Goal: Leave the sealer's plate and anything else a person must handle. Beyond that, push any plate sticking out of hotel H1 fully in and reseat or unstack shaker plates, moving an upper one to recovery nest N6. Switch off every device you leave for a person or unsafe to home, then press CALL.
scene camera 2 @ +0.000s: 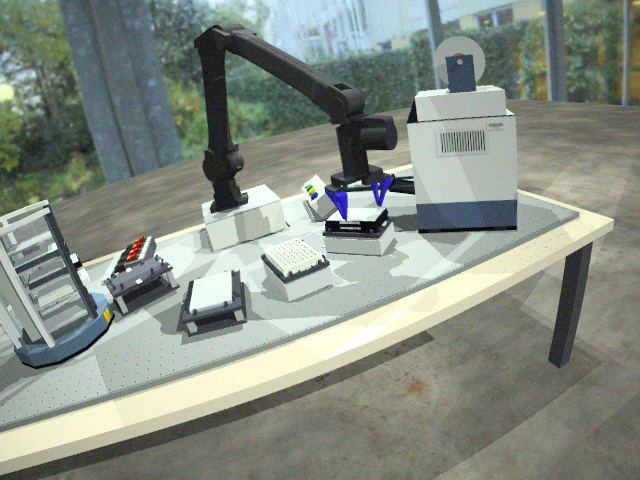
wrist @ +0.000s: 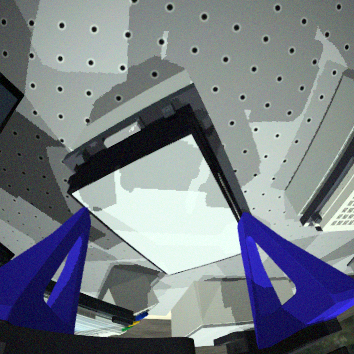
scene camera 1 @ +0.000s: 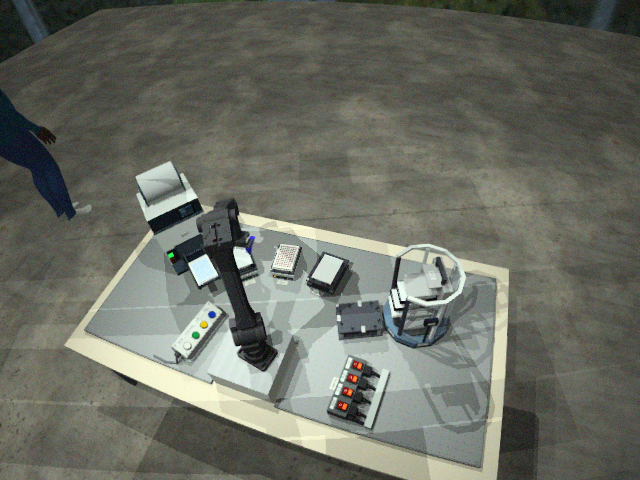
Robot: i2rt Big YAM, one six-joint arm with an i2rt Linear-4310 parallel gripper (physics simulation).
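Note:
My gripper is open and empty, its blue fingertips low at either side of a black-sided, white-topped plate on a shaker. The plate's dark side shows two pale strips, one above the other; I cannot tell if this is a stack. A white well plate sits on the neighbouring shaker. The sealer has a light plate before it. Hotel holds several plates. Several switches glow red. The button box has coloured buttons.
A white plate sits on a dark legged nest right of the shakers in scene camera 1. Another dark nest, without a plate, stands beside the hotel. A person stands beyond the sealer end.

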